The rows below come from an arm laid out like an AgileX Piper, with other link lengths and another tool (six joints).
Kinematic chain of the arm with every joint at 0, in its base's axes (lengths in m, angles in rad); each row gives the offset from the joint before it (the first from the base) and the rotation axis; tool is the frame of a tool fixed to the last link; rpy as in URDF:
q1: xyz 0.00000 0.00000 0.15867 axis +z
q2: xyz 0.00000 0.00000 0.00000 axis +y
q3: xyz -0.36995 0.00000 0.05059 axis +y
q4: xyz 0.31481 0.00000 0.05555 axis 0.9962 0 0.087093
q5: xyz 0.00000 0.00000 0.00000 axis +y
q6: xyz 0.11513 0.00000 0.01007 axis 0.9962 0 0.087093
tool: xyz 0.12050 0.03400 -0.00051 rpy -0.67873 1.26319 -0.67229
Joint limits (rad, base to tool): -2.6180..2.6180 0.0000..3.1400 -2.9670..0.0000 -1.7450..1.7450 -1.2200..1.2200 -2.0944..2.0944
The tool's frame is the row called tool.
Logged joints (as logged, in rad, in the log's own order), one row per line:
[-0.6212, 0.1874, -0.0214, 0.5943, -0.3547, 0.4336]
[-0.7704, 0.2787, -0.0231, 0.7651, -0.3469, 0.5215]
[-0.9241, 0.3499, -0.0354, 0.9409, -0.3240, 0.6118]
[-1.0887, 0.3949, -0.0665, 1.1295, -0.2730, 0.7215]
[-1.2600, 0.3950, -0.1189, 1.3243, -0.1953, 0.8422]
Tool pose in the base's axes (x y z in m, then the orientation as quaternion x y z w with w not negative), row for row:
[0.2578, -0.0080, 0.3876, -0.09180, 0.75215, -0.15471, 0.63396]
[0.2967, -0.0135, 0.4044, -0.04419, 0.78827, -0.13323, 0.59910]
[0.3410, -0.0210, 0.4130, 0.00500, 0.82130, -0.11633, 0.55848]
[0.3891, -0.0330, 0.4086, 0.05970, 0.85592, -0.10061, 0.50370]
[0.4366, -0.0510, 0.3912, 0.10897, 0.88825, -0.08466, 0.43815]
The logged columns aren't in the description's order. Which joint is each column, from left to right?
Columns, left to right: q3, q6, q1, q2, q4, q5.
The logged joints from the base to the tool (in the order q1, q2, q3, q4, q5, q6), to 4 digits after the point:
[-0.0214, 0.5943, -0.6212, -0.3547, 0.4336, 0.1874]
[-0.0231, 0.7651, -0.7704, -0.3469, 0.5215, 0.2787]
[-0.0354, 0.9409, -0.9241, -0.3240, 0.6118, 0.3499]
[-0.0665, 1.1295, -1.0887, -0.2730, 0.7215, 0.3949]
[-0.1189, 1.3243, -1.2600, -0.1953, 0.8422, 0.3950]

